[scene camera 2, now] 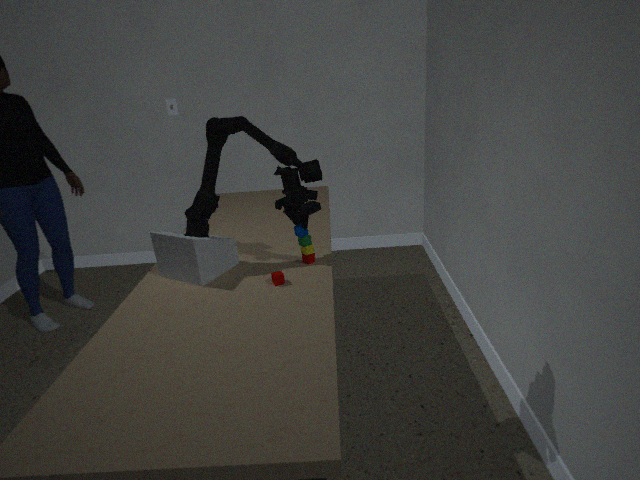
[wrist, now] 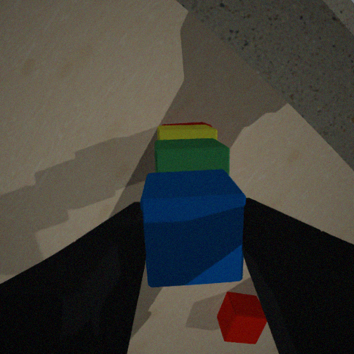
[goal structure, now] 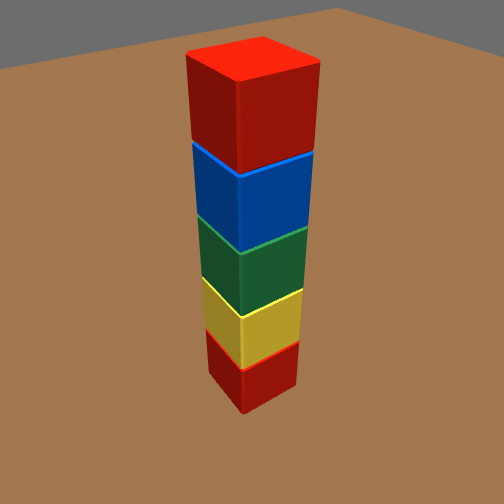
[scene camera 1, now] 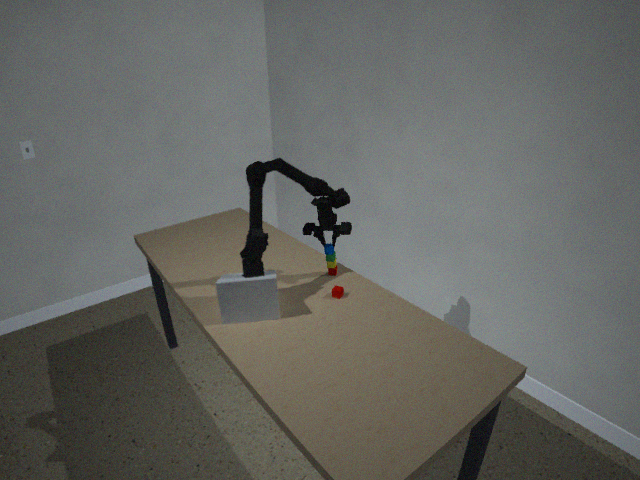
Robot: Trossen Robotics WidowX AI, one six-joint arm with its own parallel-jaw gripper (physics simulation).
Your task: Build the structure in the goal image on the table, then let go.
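Observation:
My gripper is shut on a blue cube. The blue cube is at the top of a column of cubes, slightly tilted and offset from the green cube below it; whether they touch is hard to tell. The green cube is on a yellow cube, which is on a red cube on the table.
A loose red cube lies on the table near the column. The arm stands by a pale block. The column is near the table edge by the wall. A person stands at the left.

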